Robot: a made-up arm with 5 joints. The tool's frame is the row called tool.
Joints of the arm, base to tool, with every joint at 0 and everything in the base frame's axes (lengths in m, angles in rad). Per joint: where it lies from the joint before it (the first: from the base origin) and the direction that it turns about. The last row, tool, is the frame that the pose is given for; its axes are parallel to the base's.
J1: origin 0 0 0.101 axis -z
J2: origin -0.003 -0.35 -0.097 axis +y
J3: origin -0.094 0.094 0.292 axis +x
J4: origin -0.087 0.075 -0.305 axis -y
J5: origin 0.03 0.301 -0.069 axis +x
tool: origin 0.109 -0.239 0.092
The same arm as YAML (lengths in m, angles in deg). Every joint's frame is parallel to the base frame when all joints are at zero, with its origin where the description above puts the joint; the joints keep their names.
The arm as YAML. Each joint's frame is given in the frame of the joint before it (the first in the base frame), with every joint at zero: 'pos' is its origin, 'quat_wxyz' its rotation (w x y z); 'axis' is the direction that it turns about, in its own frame. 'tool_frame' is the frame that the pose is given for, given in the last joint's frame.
length_unit: m
angle_unit: deg
joints:
  - joint: J1
    pos: [0.0, 0.0, 0.101]
    quat_wxyz: [1.0, 0.0, 0.0, 0.0]
    axis: [0.0, 0.0, -1.0]
  - joint: J2
    pos: [-0.003, -0.35, -0.097]
    quat_wxyz: [1.0, 0.0, 0.0, 0.0]
    axis: [0.0, 1.0, 0.0]
  - joint: J3
    pos: [-0.094, 0.094, 0.292]
    quat_wxyz: [1.0, 0.0, 0.0, 0.0]
    axis: [1.0, 0.0, 0.0]
  - joint: J4
    pos: [-0.087, 0.075, -0.305]
    quat_wxyz: [1.0, 0.0, 0.0, 0.0]
    axis: [0.0, -1.0, 0.0]
  - joint: J5
    pos: [0.03, 0.301, -0.069]
    quat_wxyz: [1.0, 0.0, 0.0, 0.0]
    axis: [1.0, 0.0, 0.0]
tool_frame:
  pos: [0.109, -0.239, 0.092]
  quat_wxyz: [1.0, 0.0, 0.0, 0.0]

